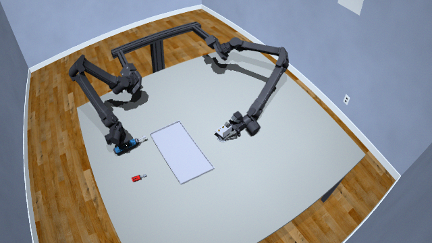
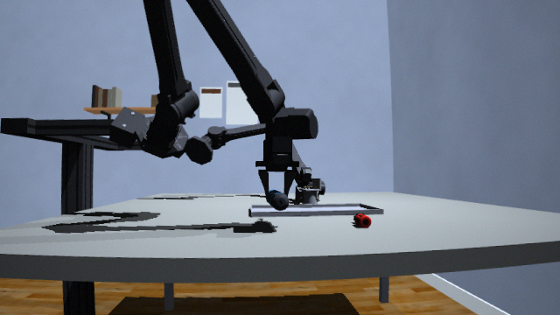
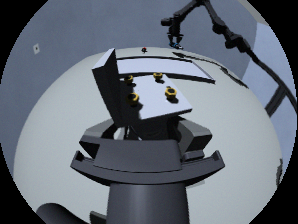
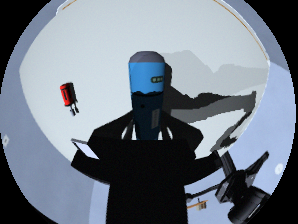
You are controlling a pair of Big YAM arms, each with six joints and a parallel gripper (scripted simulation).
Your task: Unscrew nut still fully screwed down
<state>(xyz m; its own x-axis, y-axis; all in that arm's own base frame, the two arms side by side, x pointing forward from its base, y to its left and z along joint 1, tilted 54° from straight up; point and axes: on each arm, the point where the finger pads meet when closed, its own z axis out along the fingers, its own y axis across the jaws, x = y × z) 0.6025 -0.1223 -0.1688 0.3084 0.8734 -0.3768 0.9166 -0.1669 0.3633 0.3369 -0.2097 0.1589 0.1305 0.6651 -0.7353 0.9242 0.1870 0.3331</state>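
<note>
Now: the bracket 5 cm above my left hand. The rest, counted from my left hand: red tool 3 cm ahead, 59 cm to the right, 1 cm below.
</note>
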